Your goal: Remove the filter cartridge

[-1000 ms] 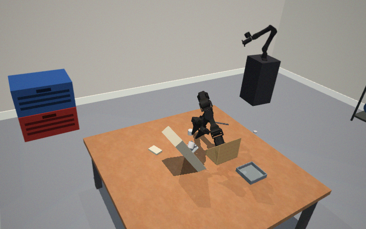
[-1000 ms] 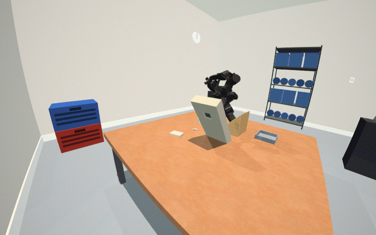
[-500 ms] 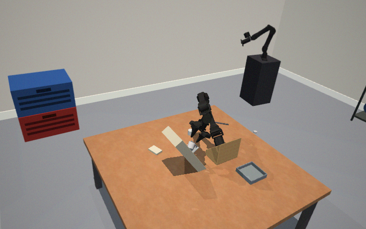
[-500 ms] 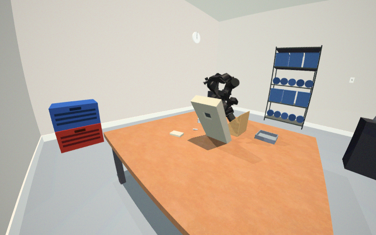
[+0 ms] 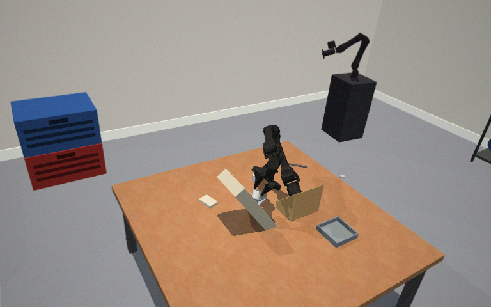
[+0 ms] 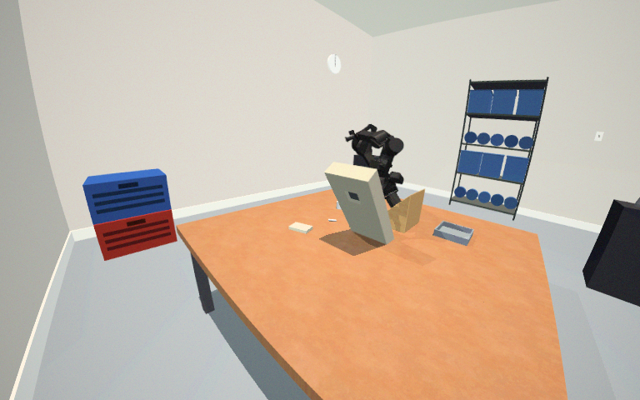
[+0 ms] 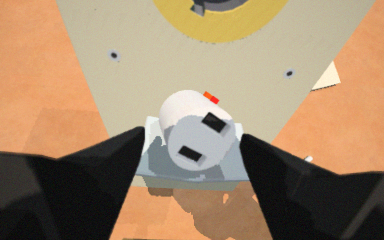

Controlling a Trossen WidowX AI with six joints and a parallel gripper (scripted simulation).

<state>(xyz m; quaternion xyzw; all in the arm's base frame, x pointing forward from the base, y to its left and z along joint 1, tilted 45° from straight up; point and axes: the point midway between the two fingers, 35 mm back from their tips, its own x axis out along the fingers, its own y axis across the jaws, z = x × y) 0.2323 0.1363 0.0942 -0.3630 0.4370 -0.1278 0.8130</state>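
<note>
The round white filter cartridge is 1 cm ahead of my gripper tip and 1 cm below it. Also, from my gripper tip: grey bracket 1 cm to the right, 6 cm below; beige service panel 5 cm ahead, 4 cm below; thin white pin 1 cm behind, 23 cm to the right, 19 cm below.
</note>
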